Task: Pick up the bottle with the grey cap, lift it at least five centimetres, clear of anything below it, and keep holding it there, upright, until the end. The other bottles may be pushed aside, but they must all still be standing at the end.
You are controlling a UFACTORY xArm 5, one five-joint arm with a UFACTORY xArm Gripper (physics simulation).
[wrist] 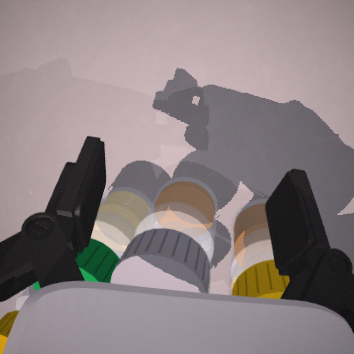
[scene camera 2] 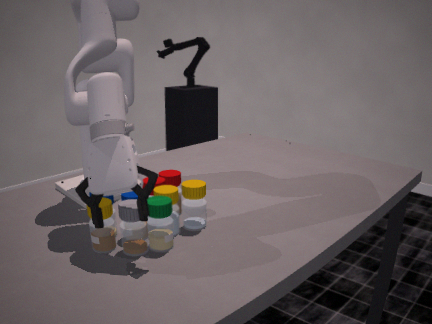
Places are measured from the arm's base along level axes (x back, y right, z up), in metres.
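Pixels of known places: gripper, between the fingertips: (wrist: 193,173) (scene camera 2: 121,224).
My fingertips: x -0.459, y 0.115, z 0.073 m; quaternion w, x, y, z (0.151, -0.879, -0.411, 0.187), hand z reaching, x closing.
Note:
Behind a point stands the place of what it marks.
The bottle with the grey cap (scene camera 2: 134,234) @[x -0.433, y 0.080, z 0.033 m] (wrist: 172,250) @[x -0.427, y 0.089, z 0.081 m] stands upright on the table in the front row, with brown contents. My gripper (scene camera 2: 121,221) @[x -0.459, y 0.115, z 0.073 m] (wrist: 193,173) @[x -0.459, y 0.115, z 0.073 m] is open and empty, its fingers pointing down at about cap height, one on each side of the grey cap. In the scene view, one finger overlaps the yellow-capped bottle (scene camera 2: 104,239) @[x -0.389, y 0.131, z 0.015 m] (wrist: 260,280) @[x -0.389, y 0.123, z 0.077 m] at the left; the other overlaps the right edge of the grey cap. The green-capped bottle (scene camera 2: 160,207) @[x -0.445, y 0.023, z 0.083 m] (wrist: 102,262) @[x -0.429, y 0.040, z 0.075 m] stands close on the other side. Whether the fingers touch any bottle is unclear.
Behind stand bottles with blue caps (scene camera 2: 129,195) @[x -0.361, y 0.053, z 0.087 m], red caps (scene camera 2: 170,177) @[x -0.300, y -0.082, z 0.085 m] and yellow caps (scene camera 2: 194,189) @[x -0.397, y -0.087, z 0.083 m] (wrist: 7,327) @[x -0.397, y -0.087, z 0.079 m], partly hidden by the arm and front row. The bottles seen are upright. The table's edge (scene camera 2: 320,256) @[x -0.648, y -0.234, z -0.027 m] runs along the right. A black arm (scene camera 2: 194,60) stands on a far pedestal (scene camera 2: 191,117).

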